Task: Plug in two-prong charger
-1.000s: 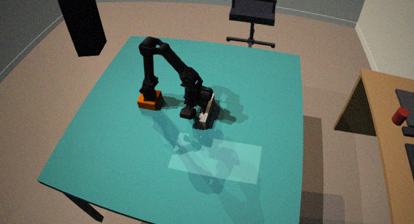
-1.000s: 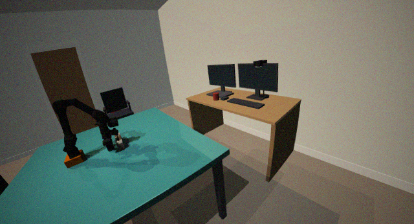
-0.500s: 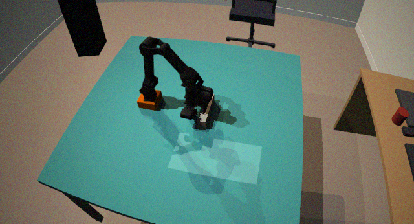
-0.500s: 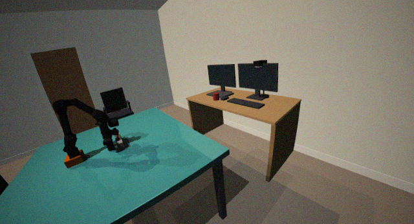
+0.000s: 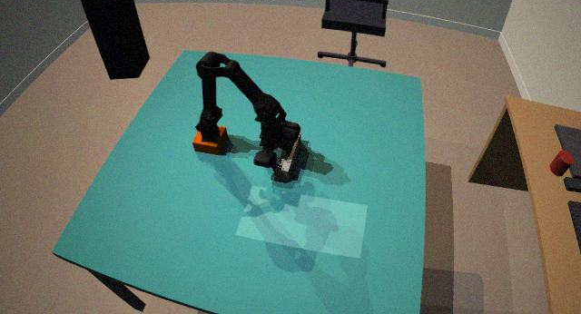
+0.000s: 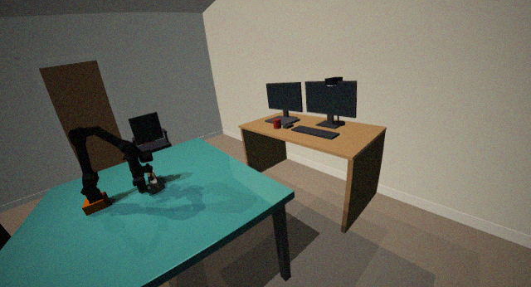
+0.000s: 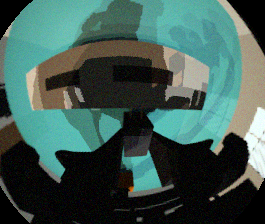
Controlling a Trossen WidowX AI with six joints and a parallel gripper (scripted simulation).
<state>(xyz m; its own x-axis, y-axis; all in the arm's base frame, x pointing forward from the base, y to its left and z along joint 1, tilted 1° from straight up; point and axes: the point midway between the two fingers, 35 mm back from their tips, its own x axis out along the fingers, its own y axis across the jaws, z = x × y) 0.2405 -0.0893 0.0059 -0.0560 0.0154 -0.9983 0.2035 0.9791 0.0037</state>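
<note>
Now: gripper tip 20 mm short of the two-prong charger and 10 mm below it.
</note>
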